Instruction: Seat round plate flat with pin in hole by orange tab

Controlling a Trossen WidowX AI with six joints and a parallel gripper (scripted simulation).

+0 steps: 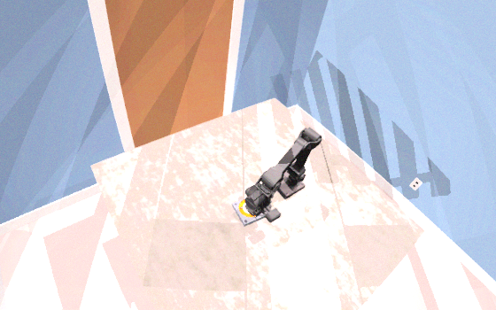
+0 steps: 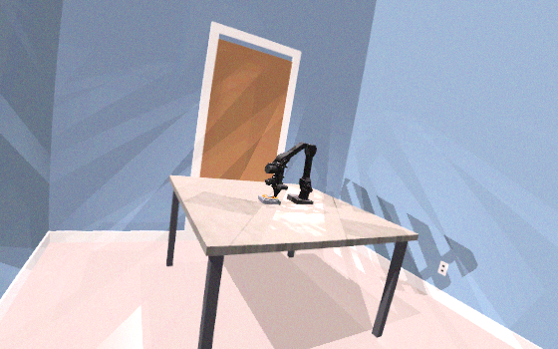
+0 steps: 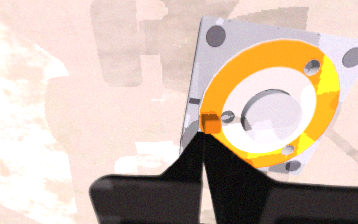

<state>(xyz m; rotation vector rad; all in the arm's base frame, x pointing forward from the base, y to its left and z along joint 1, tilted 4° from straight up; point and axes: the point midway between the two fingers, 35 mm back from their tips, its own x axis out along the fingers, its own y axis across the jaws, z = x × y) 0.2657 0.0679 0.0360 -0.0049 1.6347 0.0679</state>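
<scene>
Now: the square grey base 20 mm ahead of my gripper tip, 50 mm to the right of it and 20 mm below it.
</scene>
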